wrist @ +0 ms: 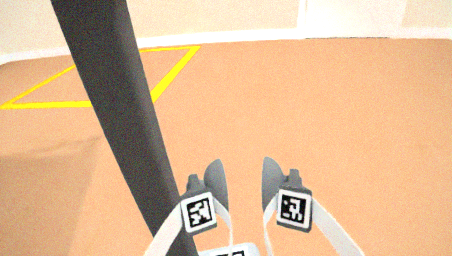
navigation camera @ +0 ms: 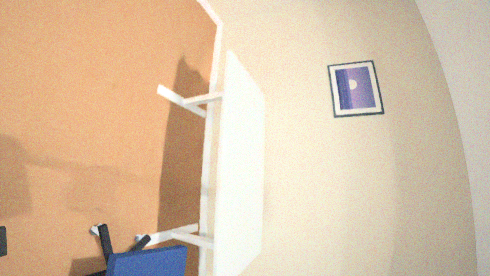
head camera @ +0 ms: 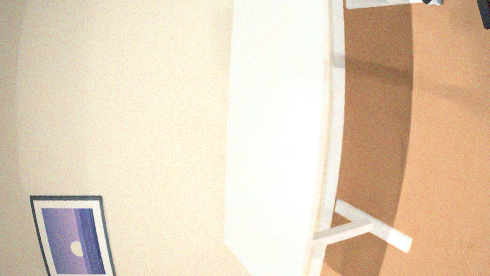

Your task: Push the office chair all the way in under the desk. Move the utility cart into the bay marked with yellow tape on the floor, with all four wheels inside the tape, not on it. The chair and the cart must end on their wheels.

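Frame: origin at the robot's base, x left, y ahead, z down, level; millimetres.
Where they show: gripper, fingertip midpoint: (wrist: 242, 176).
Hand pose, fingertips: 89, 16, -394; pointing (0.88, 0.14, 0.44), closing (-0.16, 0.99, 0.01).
Observation:
After its pixels a point has its place, as x, y, z.
The white desk (head camera: 280, 125) @(-146, 1145, -720) (navigation camera: 242, 165) @(-193, 1168, -720) stands along the wall; the head and navigation views are turned sideways. Part of the office chair shows at the bottom of the navigation view: a blue panel (navigation camera: 146, 262) @(-551, 482, -470) and black base legs with light casters, beside the desk's lower foot. How far the chair is under the desk is cut off. In the wrist view, the yellow tape bay (wrist: 175, 75) @(1470, -150, 2) lies on the floor at the upper left, partly hidden by the dark mast. My gripper (wrist: 242, 176) @(89, 16, -394) is open over the floor, fingers apart with nothing between them. The utility cart does not show.
My dark mast (wrist: 120, 100) @(116, -63, -461) crosses the left of the wrist view. A desk leg and foot (head camera: 392, 237) (navigation camera: 170, 93) stick out over the floor. A framed picture (head camera: 62, 240) @(343, 1845, -1664) (navigation camera: 356, 89) @(338, 1843, -1612) hangs on the wall. A white door (wrist: 350, 20) @(1876, 1360, -153) stands at the far wall.

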